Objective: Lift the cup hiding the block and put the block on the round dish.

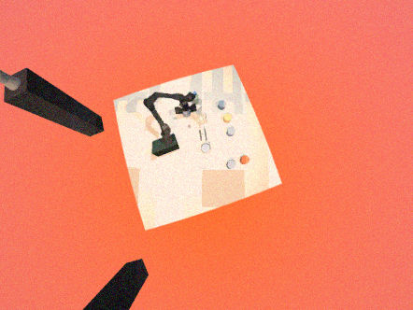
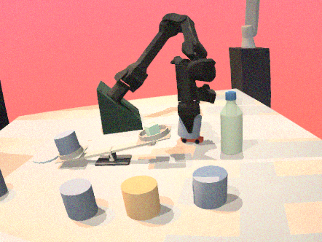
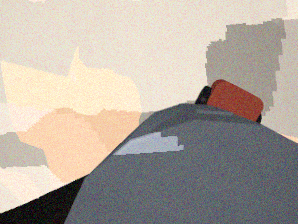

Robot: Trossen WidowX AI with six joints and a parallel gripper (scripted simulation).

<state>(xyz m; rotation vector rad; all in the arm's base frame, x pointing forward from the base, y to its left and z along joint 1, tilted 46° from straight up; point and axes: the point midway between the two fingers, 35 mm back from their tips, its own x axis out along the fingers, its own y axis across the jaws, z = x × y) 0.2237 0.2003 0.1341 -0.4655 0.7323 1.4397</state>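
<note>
My gripper tip is 10 mm short of the red toy car and 30 mm above it. Round my gripper tip: pale green bottle (120 mm ahead, 100 mm to the left, 70 mm above); balance beam (80 mm ahead, 240 mm to the right, 20 mm below); pale green block (100 mm ahead, 120 mm to the right, 50 mm above).
</note>
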